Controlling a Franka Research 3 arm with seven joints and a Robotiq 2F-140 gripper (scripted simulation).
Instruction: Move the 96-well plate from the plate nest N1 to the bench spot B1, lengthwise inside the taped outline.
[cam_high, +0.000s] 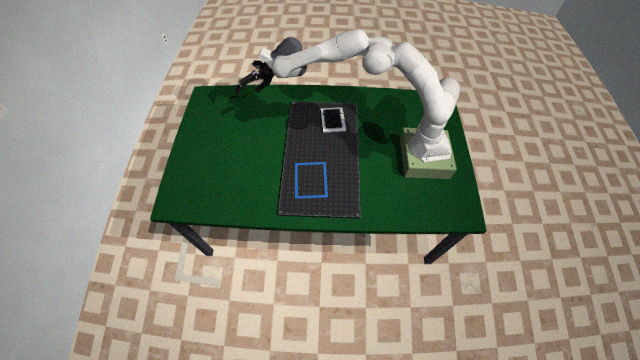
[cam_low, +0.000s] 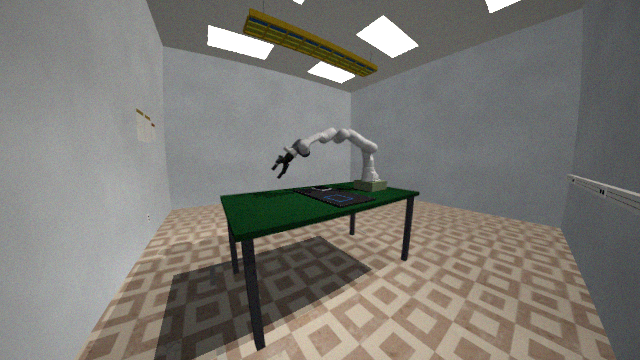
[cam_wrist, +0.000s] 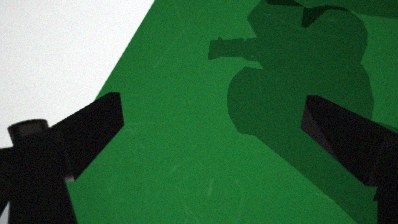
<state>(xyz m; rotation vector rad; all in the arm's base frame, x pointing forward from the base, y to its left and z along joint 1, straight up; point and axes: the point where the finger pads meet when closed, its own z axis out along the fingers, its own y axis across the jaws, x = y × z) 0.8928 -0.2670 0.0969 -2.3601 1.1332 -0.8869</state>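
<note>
Right now my hand is 45 cm past the dark 96-well plate, 5 cm to the right of it and 16 cm above it. Also, from my hand: plate nest (45 cm behind, 5 cm to the left, 18 cm below).
</note>
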